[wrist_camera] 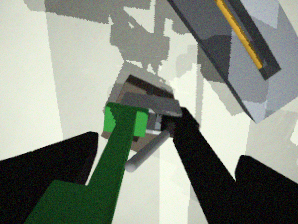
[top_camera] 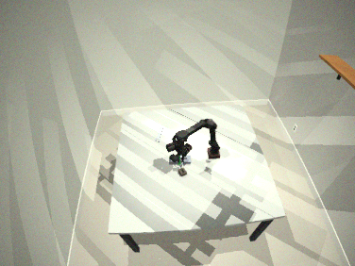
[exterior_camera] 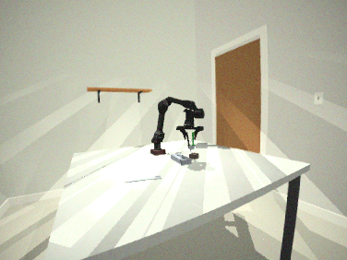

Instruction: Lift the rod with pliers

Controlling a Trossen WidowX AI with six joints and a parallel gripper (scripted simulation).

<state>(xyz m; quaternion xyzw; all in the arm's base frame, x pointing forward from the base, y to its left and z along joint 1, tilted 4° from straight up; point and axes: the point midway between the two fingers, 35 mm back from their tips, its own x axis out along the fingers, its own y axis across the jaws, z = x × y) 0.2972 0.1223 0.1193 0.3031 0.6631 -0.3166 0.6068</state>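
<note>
The grey channel block is 12 cm below my gripper tip, 9 cm to the right of it and 1 cm ahead of it. From my gripper tip the other things lie so: black handle 1 cm to the right, 1 cm behind; brown holster 13 cm below, 4 cm to the left; orange rod 13 cm below, 9 cm to the right.
</note>
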